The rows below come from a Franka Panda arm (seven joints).
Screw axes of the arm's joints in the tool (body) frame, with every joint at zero. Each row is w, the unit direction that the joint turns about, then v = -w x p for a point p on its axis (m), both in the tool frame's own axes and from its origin. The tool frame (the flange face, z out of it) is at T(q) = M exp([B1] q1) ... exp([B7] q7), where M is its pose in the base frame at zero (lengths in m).
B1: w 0 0 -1 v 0 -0.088 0
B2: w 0 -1 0 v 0.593 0 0.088
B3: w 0 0 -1 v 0 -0.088 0
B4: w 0 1 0 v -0.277 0 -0.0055
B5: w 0 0 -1 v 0 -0.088 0
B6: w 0 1 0 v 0.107 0 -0.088
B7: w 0 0 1 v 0 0 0
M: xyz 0.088 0 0.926 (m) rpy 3.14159 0 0 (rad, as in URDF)
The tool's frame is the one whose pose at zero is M.
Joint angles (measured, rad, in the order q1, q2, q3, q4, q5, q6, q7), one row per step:
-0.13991, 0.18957, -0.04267, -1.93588, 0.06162, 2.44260, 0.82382
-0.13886, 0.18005, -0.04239, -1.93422, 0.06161, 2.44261, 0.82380
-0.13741, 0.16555, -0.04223, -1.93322, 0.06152, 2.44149, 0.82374
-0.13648, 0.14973, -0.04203, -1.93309, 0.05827, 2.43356, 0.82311
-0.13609, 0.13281, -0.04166, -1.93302, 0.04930, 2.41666, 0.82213
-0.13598, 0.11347, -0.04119, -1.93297, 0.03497, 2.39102, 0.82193
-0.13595, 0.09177, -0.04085, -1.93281, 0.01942, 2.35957, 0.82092
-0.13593, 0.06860, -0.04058, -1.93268, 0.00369, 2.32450, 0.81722
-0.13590, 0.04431, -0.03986, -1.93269, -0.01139, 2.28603, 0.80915
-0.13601, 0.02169, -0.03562, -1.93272, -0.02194, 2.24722, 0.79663
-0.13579, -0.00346, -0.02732, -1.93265, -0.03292, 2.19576, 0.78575
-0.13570, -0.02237, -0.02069, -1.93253, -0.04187, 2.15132, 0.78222
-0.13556, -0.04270, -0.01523, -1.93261, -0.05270, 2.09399, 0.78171
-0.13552, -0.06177, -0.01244, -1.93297, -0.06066, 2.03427, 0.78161
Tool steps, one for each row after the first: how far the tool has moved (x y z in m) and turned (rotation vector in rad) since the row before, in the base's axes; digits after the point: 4 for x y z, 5 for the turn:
-0.0004, 0.0009, 0.0068, -0.00159, -0.01108, 0.00136
-0.0011, 0.0012, 0.0094, -0.00201, -0.01424, 0.00177
-0.0021, 0.0011, 0.0090, -0.00350, -0.00752, 0.00369
-0.0030, 0.0010, 0.0085, -0.00691, 0.00114, 0.00670
-0.0041, 0.0010, 0.0089, -0.01010, 0.00819, 0.00827
-0.0051, 0.0009, 0.0096, -0.01104, 0.01174, 0.00892
-0.0058, 0.0009, 0.0100, -0.01198, 0.01412, 0.01077
-0.0066, 0.0011, 0.0101, -0.01260, 0.01673, 0.01432
-0.0063, 0.0031, 0.0089, -0.00968, 0.01836, 0.01950
-0.0076, 0.0057, 0.0089, -0.00829, 0.02825, 0.02162
-0.0064, 0.0043, 0.0061, -0.00532, 0.02668, 0.01164
-0.0082, 0.0036, 0.0053, -0.00525, 0.03829, 0.00706
-0.0088, 0.0021, 0.0043, -0.00233, 0.04173, 0.00217

